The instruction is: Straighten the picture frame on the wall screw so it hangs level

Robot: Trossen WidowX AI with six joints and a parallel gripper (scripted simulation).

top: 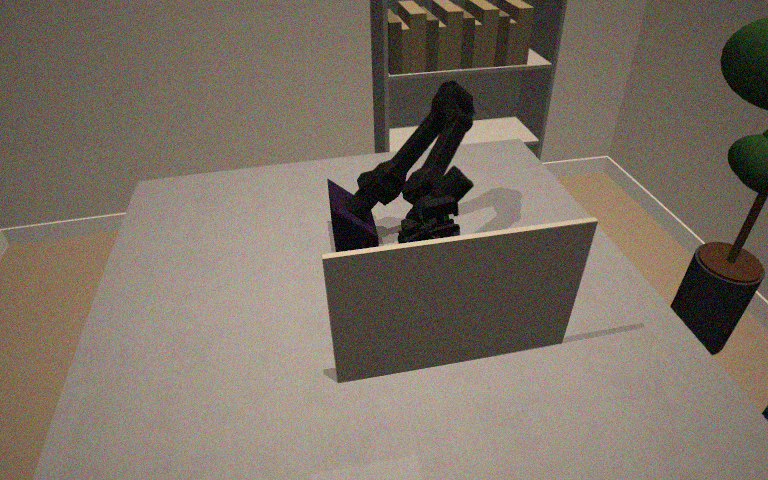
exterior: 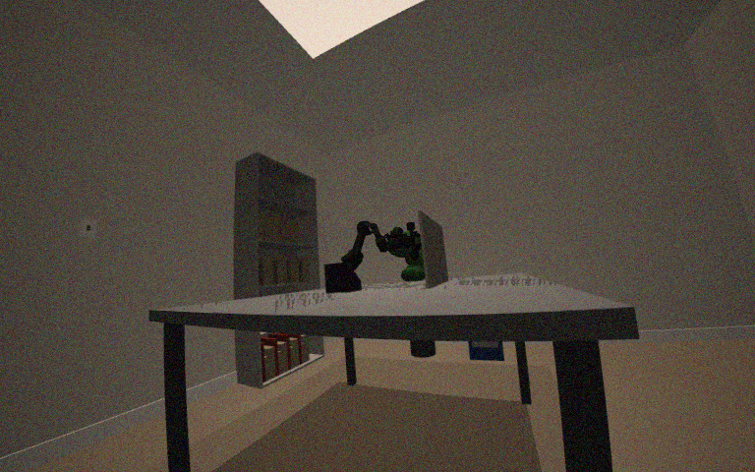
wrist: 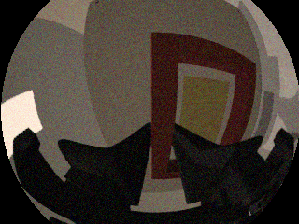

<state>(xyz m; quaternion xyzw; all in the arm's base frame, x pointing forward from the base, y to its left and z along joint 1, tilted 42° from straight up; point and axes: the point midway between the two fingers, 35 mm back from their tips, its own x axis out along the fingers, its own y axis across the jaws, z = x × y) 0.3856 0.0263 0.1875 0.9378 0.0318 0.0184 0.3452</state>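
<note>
Right now my gripper tip is 50 mm above the dark red picture frame. From my gripper tip the other things lie so: wall panel: 70 mm below, 10 mm ahead.
</note>
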